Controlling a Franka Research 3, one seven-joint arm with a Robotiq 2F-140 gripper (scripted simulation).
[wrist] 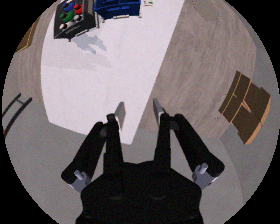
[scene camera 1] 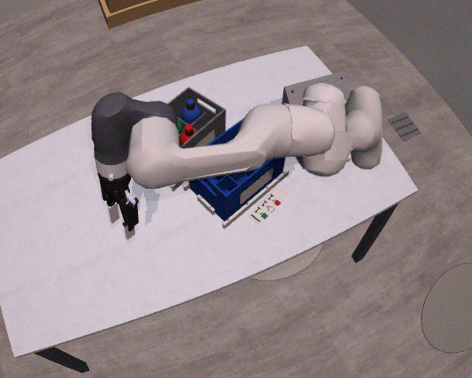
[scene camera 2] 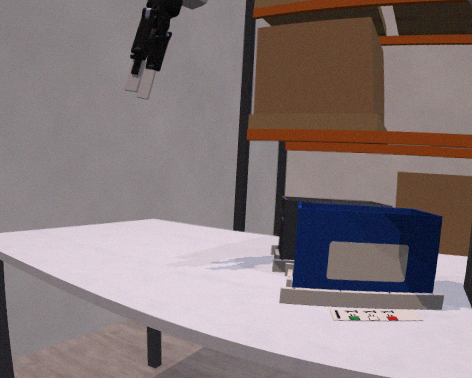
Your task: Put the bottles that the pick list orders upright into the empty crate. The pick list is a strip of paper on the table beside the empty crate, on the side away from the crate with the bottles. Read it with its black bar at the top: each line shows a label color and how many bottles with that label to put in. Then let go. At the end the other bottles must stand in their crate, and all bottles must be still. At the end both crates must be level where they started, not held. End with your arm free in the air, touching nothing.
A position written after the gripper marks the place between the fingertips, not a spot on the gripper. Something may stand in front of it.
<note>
In view: the gripper [scene camera 2: 136, 94], a blue crate [scene camera 1: 233, 191] and a grey crate [scene camera 1: 212, 124].
The gripper shows as well in the wrist view [wrist: 138, 106] and in scene camera 1 [scene camera 1: 122, 228].
</note>
